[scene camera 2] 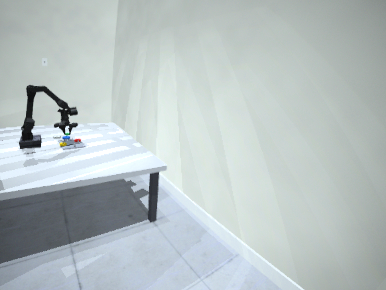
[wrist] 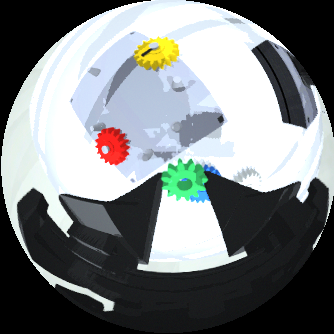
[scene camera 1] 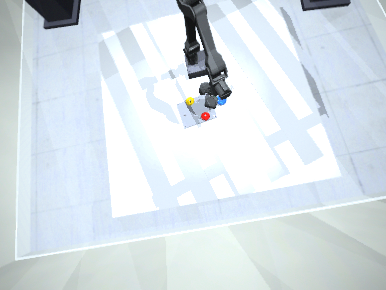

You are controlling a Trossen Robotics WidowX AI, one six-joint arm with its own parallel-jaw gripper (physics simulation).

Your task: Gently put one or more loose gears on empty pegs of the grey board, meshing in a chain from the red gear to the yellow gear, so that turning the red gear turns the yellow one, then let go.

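Frame: origin at the arm's base, x left, y back, z up, level; millimetres.
Seen in the pictures: gripper, fingertip midpoint: (scene camera 2: 67, 135) (wrist: 182, 175) (scene camera 1: 214, 100); arm's base, origin of the base link: (scene camera 2: 27, 139) (scene camera 1: 192, 59).
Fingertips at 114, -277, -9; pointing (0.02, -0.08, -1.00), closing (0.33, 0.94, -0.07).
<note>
Offsets run from my fingertips to a thing's middle, as dx, dy, dz. Level surfaces: height alone.
My gripper (wrist: 182, 175) (scene camera 2: 66, 133) is shut on the green gear @[+1, +0, +5] (wrist: 181, 176) and holds it above the table, near the edge of the grey board @[-110, -33, -32] (wrist: 150, 95) (scene camera 1: 186, 120). The red gear @[-56, -83, -30] (wrist: 112, 146) (scene camera 1: 205, 116) (scene camera 2: 77, 140) sits on a peg near one corner of the board. The yellow gear @[-145, +23, -30] (wrist: 156, 53) (scene camera 1: 190, 101) (scene camera 2: 62, 144) sits on a peg at the opposite side. Bare pegs, among them one peg @[-44, +8, -28] (wrist: 176, 127) and another peg @[-90, +27, -28] (wrist: 178, 83), stand between them. The blue gear @[+47, +16, -38] (scene camera 1: 222, 101) (scene camera 2: 66, 137) lies beside the board, partly hidden behind the green gear in the wrist view.
A white gear @[+85, +96, -38] (wrist: 248, 175) lies on the table beyond the blue gear in the wrist view. The arm's dark base (scene camera 1: 197, 69) (scene camera 2: 30, 142) stands on the white table @[dz -47] (scene camera 1: 240, 170) (scene camera 2: 100, 165), close to the board. Bright stripes and shadows cross the table and board.
</note>
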